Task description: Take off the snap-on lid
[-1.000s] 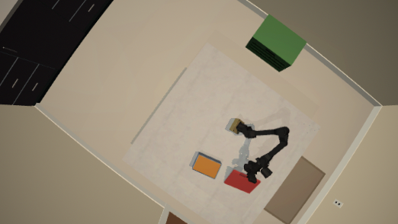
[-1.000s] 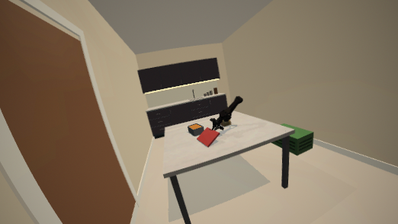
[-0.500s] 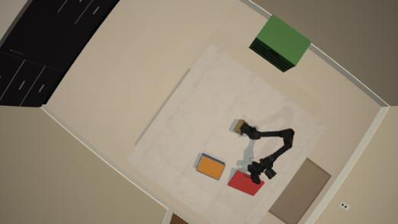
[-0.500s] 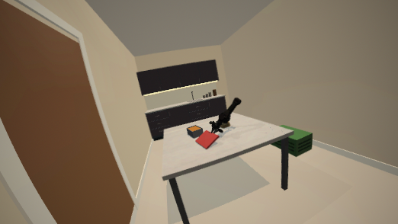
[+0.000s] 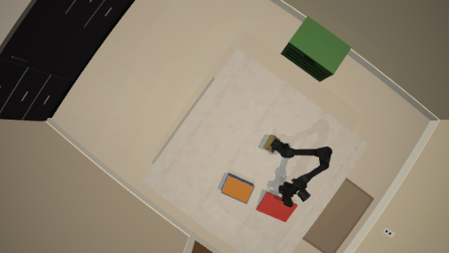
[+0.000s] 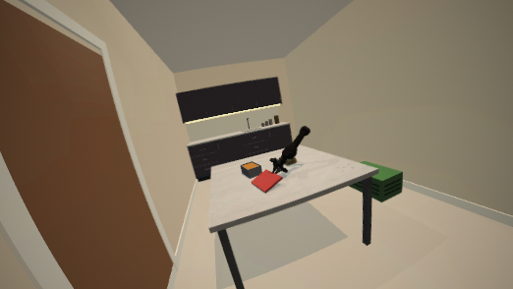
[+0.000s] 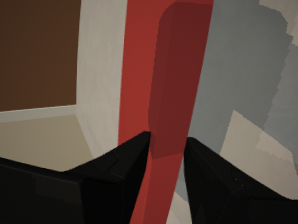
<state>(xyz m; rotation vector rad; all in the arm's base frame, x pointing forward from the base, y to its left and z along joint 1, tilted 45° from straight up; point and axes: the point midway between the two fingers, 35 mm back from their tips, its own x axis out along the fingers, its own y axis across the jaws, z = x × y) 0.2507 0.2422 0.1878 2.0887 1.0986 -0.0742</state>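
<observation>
Right now the red lid is 8 cm ahead of my gripper tip, 2 cm to the left of it and 2 cm below it. Also, from my gripper tip: storage box (15 cm ahead, 30 cm to the right, 2 cm below).
</observation>
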